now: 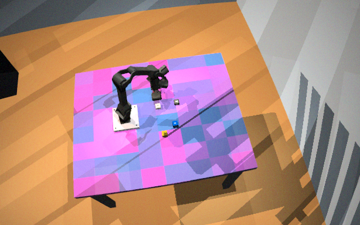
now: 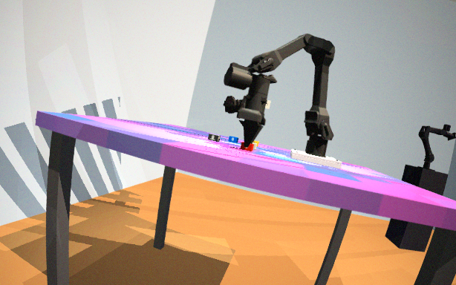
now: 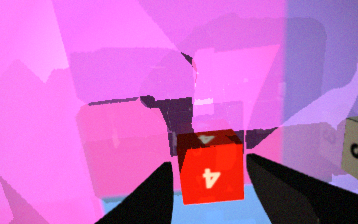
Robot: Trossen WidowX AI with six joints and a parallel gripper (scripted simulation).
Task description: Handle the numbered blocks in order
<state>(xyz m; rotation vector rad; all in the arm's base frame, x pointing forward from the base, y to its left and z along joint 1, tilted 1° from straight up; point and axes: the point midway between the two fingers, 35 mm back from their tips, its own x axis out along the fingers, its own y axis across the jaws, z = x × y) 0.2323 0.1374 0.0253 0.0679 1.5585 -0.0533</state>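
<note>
The yellow block is 10 mm behind my gripper tip and 290 mm to the right of it. Round my gripper tip: cream block (10 mm behind, 90 mm to the right); dark block (120 mm ahead, 90 mm to the right); red block (right at my gripper tip).
</note>
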